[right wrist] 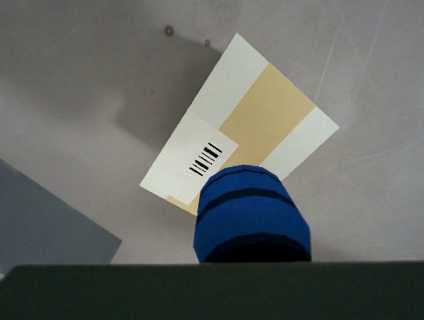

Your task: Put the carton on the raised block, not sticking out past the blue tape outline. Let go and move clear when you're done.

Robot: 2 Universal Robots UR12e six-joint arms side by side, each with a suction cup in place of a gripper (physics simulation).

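Frame: origin at the left arm's base, x ahead, y left, z up, level; centimetres.
Seen in the pictures: right end effector, tool point: (241,203).
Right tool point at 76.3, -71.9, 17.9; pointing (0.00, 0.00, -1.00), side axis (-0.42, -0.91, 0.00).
Note:
Offsets run from my right tool point to a thing's middle, as dx, dy, dz. Level surfaces: height alone.
The carton {-1.0, +0.4, -12.4} (267,107), tan with white bands and a white barcode label, is at the middle of the right wrist view, turned diagonally. My right suction cup (244,181), blue with dark rings, is over its lower part and hides the contact spot and the near corner. The carton's shadow lies apart from its edges on the grey surface, so it appears to hang from the cup. The raised block and blue tape outline cannot be made out for certain. My left suction cup does not show.
A darker blue-grey flat shape {-3.4, +42.2, -11.9} (47,220) with straight edges is at the lower left; whether it is the raised block is unclear. The pale grey surface {dz -17.9} (372,210) has scratches and small ring marks. A dark bar (210,292) crosses the bottom of the view.

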